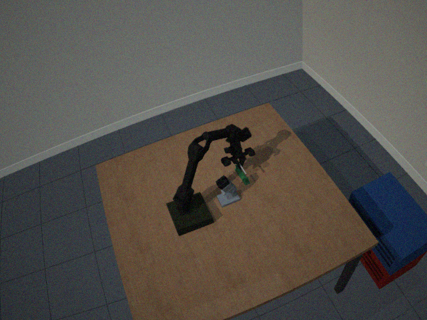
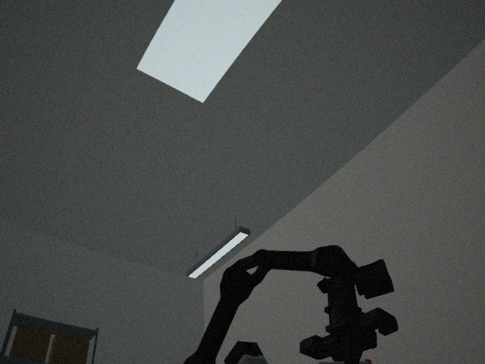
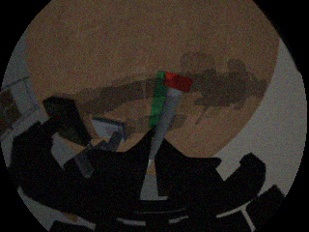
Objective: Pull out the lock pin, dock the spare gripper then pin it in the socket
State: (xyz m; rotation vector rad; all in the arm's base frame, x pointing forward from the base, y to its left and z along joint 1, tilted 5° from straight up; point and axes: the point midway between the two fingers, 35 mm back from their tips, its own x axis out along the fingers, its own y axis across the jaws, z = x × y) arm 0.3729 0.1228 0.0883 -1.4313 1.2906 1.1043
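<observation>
Right now my gripper tip is 5 cm above the green pin cradle, 1 cm to the right of it and 1 cm short of it. Also, from my gripper tip: grey mount (11 cm to the right, 11 cm behind, 3 cm below); spare gripper (12 cm behind, 11 cm to the right, 4 cm above).
</observation>
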